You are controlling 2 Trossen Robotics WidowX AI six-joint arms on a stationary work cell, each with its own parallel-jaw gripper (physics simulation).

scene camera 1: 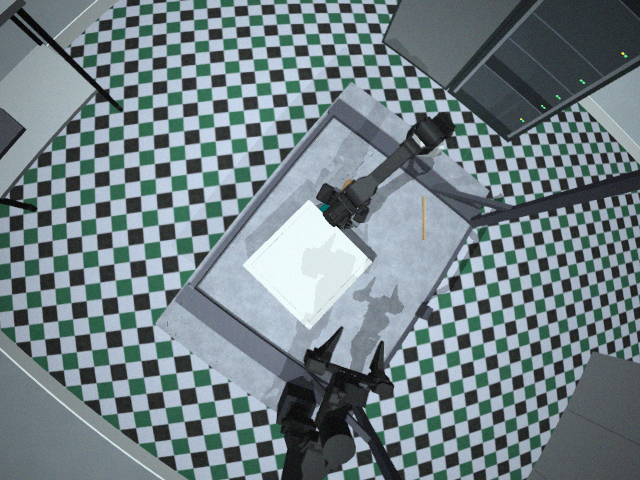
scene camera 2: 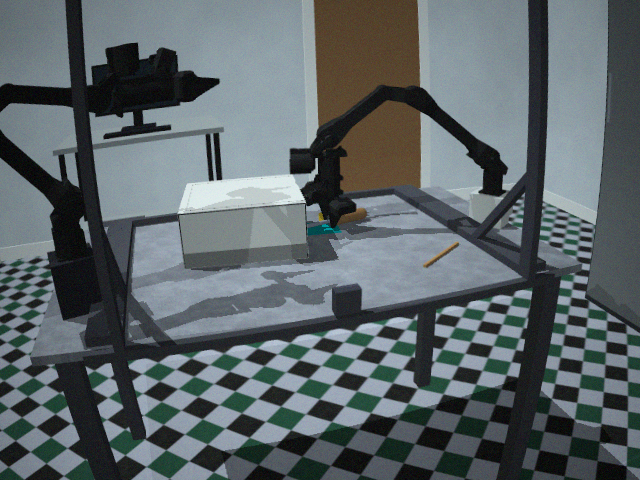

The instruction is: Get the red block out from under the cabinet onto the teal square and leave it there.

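Seen in the pictures: left gripper, between the fingertips: (scene camera 1: 362, 334) (scene camera 2: 211, 80); right gripper, between the fingertips: (scene camera 2: 330, 225); left arm's base, origin of its link: (scene camera 1: 296, 414) (scene camera 2: 70, 254); right arm's base, origin of its link: (scene camera 2: 492, 192).
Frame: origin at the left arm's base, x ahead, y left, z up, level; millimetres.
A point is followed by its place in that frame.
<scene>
The white cabinet (scene camera 1: 289, 258) @[z 16, x 454, y 200 mm] (scene camera 2: 242, 232) @[z -42, x 403, y 4 mm] stands on the table. The teal square (scene camera 1: 324, 207) @[z -119, x 684, y 150 mm] (scene camera 2: 322, 229) @[z -118, x 674, y 97 mm] shows in part beside it, partly covered by the cabinet and my right gripper. The red block does not show in either view. My right gripper (scene camera 1: 341, 215) @[z -116, x 706, y 109 mm] (scene camera 2: 337, 213) is low beside the cabinet, over the teal square's edge, shut on a tool's orange handle (scene camera 1: 346, 183) @[z -86, x 793, y 108 mm] (scene camera 2: 354, 215) @[z -95, x 771, y 86 mm]. The tool's far end is hidden. My left gripper (scene camera 1: 361, 334) @[z 311, x 352, y -1 mm] (scene camera 2: 214, 82) @[z 311, x 352, y -1 mm] is open and empty, raised well above the table, apart from the cabinet.
A small yellow block (scene camera 2: 321, 216) @[z -100, x 703, y 147 mm] shows behind the teal square. A thin orange stick (scene camera 1: 423, 218) @[z -113, x 797, y -232 mm] (scene camera 2: 440, 254) @[z -112, x 789, y -238 mm] lies on the table at the right. A dark block (scene camera 1: 425, 312) @[z -63, x 450, y -332 mm] (scene camera 2: 346, 299) @[z -80, x 443, y -351 mm] sits at the table's near edge in scene camera 2. Frame posts rise at the table's corners.
</scene>
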